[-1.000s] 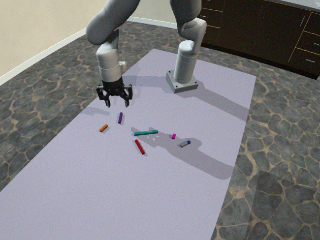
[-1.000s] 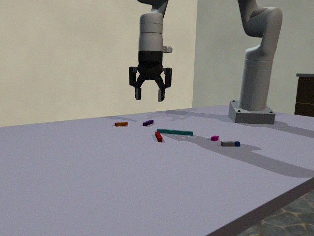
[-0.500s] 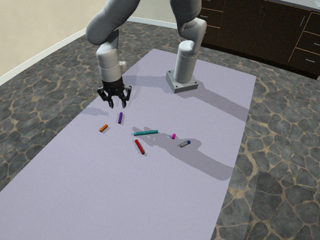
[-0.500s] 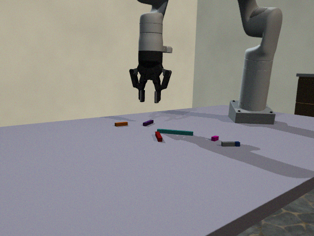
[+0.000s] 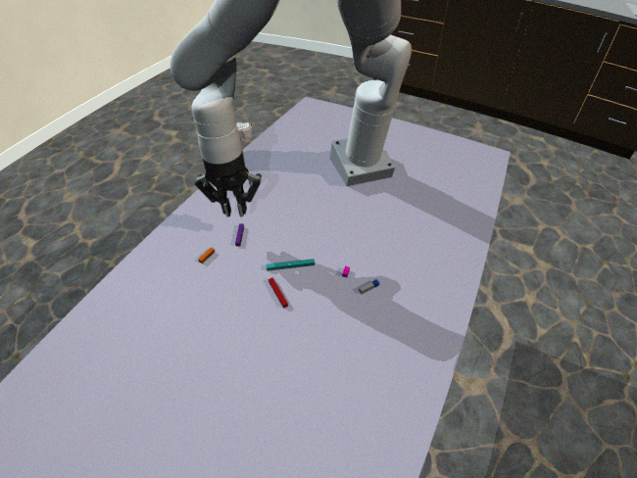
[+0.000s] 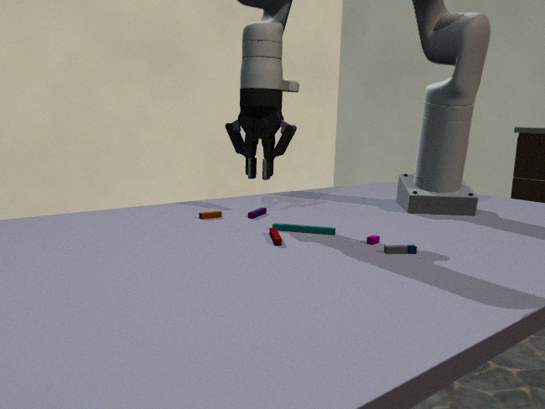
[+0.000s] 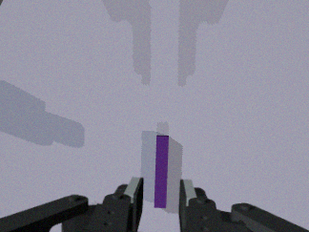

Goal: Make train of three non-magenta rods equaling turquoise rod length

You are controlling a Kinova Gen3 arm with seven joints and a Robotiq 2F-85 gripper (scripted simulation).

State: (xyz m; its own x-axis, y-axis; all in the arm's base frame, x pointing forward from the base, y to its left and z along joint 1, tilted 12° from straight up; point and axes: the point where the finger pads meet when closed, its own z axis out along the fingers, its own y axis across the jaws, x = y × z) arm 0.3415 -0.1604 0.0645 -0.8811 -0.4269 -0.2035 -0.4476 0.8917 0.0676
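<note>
Right now my hand is 80 mm above the purple rod. The rest, counted from my hand: turquoise rod (140 mm to the left, 80 mm below, 20 mm ahead); orange rod (90 mm ahead, 80 mm below, 30 mm to the right); red rod (160 mm to the left, 90 mm ahead, 80 mm below).
</note>
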